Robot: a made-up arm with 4 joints.
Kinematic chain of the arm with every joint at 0, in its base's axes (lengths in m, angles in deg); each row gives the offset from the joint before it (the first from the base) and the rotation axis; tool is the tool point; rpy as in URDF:
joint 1: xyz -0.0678 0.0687 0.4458 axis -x
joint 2: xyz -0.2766 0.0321 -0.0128 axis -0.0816 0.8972 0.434
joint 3: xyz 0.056 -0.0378 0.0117 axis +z
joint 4: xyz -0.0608 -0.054 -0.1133 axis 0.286 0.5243 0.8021
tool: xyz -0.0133 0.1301 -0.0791 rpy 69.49 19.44 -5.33
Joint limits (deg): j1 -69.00..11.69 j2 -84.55..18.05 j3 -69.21..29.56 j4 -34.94..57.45
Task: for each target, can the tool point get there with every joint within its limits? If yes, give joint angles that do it. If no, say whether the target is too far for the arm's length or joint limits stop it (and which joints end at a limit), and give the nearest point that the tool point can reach.
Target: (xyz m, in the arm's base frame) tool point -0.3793 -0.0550 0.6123
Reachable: no: joint limits stop it (at a limit: joint 1, joint 2, joint 3, joint 4) | nearest point -0.1897 0.0791 0.5706 | short by 0.236 m
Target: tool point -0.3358 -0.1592 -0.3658
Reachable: no: too far | nearest point -0.2946 0.0307 0.2231 | short by 0.620 m
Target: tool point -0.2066 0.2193 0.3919
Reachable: yes | joints -47.13 -37.05 -17.69 -9.32
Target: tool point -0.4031 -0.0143 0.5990
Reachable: no: joint limits stop it (at a limit: joint 1, joint 2, joint 3, joint 4) | nearest point -0.4757 -0.0422 0.3870 | short by 0.226 m
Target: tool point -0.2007 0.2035 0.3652
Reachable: yes | joints -37.11 -35.77 -21.29 -11.85
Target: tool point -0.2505 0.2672 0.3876
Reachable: yes | joints -43.82 -8.47 -52.25 3.11
